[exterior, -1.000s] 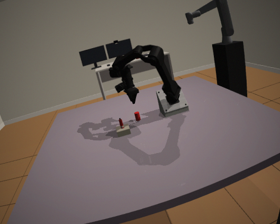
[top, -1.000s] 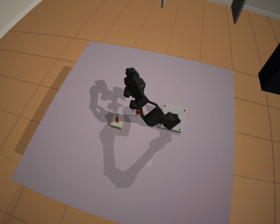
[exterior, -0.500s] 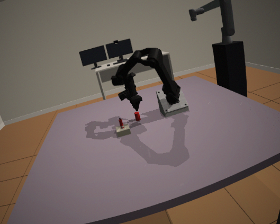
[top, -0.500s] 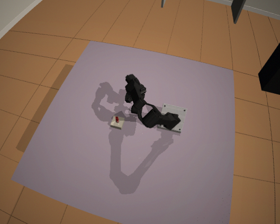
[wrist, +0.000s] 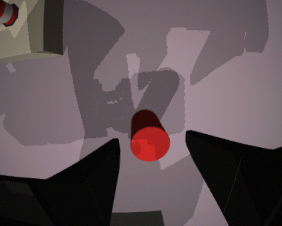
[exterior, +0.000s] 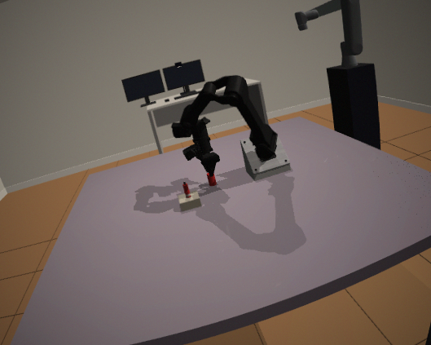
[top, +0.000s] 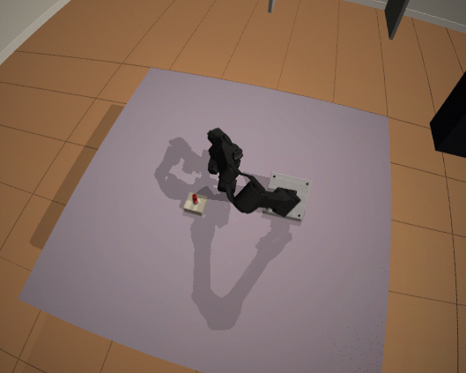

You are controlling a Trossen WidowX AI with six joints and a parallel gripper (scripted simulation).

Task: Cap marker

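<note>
My gripper tip is 2 cm above the red cap. The rest, counted from my gripper tip: cream holder block (11 cm ahead, 11 cm to the left, 3 cm below).
</note>
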